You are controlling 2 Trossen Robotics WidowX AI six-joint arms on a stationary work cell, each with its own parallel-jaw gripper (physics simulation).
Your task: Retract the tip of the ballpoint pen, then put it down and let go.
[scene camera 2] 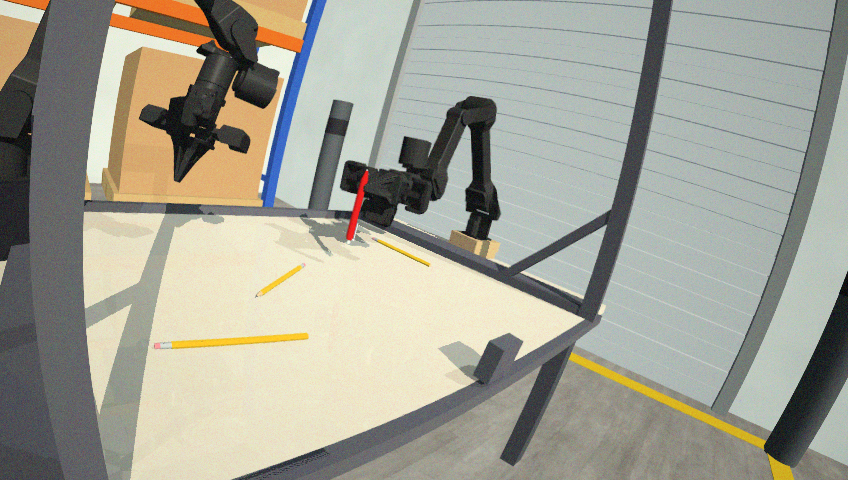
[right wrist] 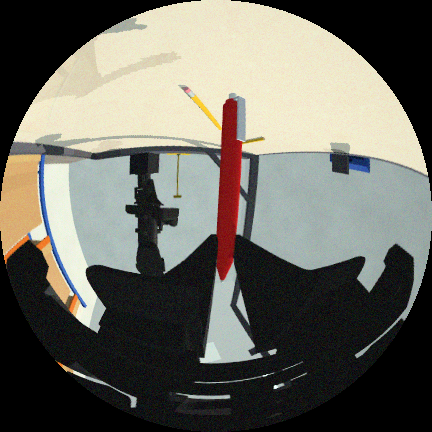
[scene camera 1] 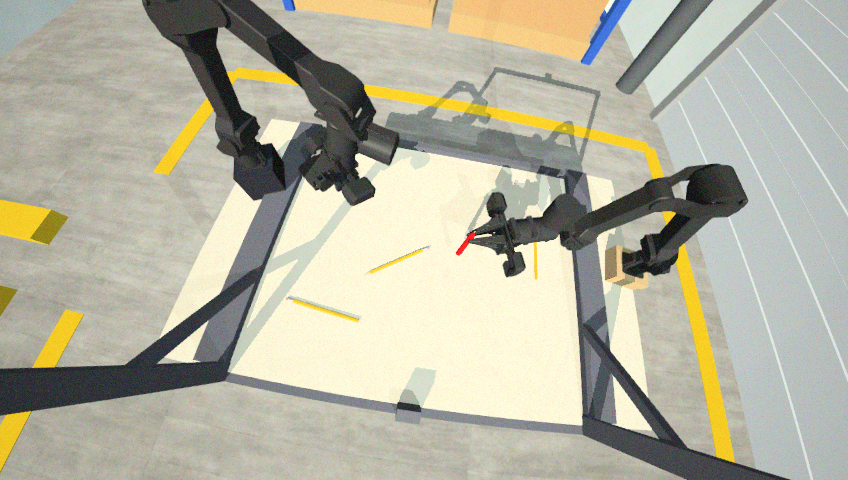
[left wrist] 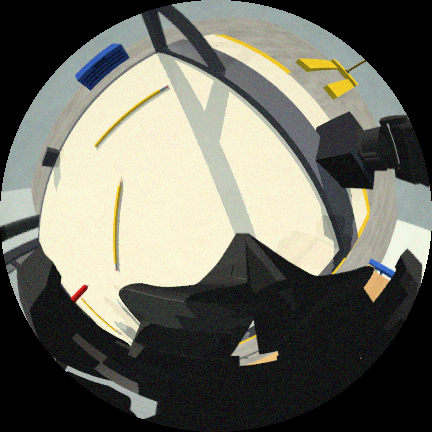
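Pixels of known places: left gripper, between the fingertips: (scene camera 2: 176,181) (right wrist: 150,178) (scene camera 1: 338,190) (left wrist: 240,238); right gripper, between the fingertips: (scene camera 2: 360,186) (right wrist: 224,240) (scene camera 1: 467,238); left arm's base, origin of its link: (scene camera 2: 6,176) (right wrist: 143,173) (scene camera 1: 253,160) (left wrist: 364,149); right arm's base, origin of its link: (scene camera 2: 476,236) (scene camera 1: 632,265).
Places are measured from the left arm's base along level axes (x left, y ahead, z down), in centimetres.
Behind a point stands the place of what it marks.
Note:
My right gripper (scene camera 1: 475,234) @[y 46.1, x -36.8, z -4.8 cm] (scene camera 2: 363,187) @[y 46.1, x -36.8, z -4.8 cm] (right wrist: 224,240) @[y 46.1, x -36.8, z -4.8 cm] is shut on the red ballpoint pen (scene camera 1: 465,243) @[y 46.0, x -37.1, z -2.7 cm] (scene camera 2: 355,210) @[y 45.7, x -36.9, z -0.6 cm] (right wrist: 228,181) @[y 46.9, x -36.7, z -0.8 cm] near its pointed end. The pen stands almost upright. Its grey button end with the silver clip points down and sits at the cream table top (scene camera 1: 451,343) @[y 38.8, x -56.8, z 10.6 cm] (scene camera 2: 384,324) @[y 30.5, x -51.2, z 10.6 cm]; I cannot tell whether it touches. The pen also shows small in the left wrist view (left wrist: 79,292) @[y 45.6, x -36.4, z 1.9 cm]. My left gripper (scene camera 1: 319,178) (left wrist: 240,238) @[y 20.8, x -16.2, z -1.8 cm] is shut and empty. It hangs high over the table's far left corner, well away from the pen.
Three yellow pencils lie on the table: one in the middle (scene camera 1: 398,259) @[y 31.6, x -32.9, z 9.9 cm] (scene camera 2: 279,280) @[y 29.7, x -33.5, z 10.1 cm], one at the front left (scene camera 1: 323,309) @[y 10.8, x -40.9, z 9.9 cm] (scene camera 2: 246,340) @[y 11.2, x -41.7, z 10.1 cm], one beside my right gripper (scene camera 1: 535,259) (scene camera 2: 402,251). A small dark block (scene camera 1: 409,407) @[y 25.4, x -66.5, z 7.1 cm] (scene camera 2: 497,357) @[y 22.3, x -67.2, z 6.3 cm] sits on the near edge. Dark frame bars border the table.

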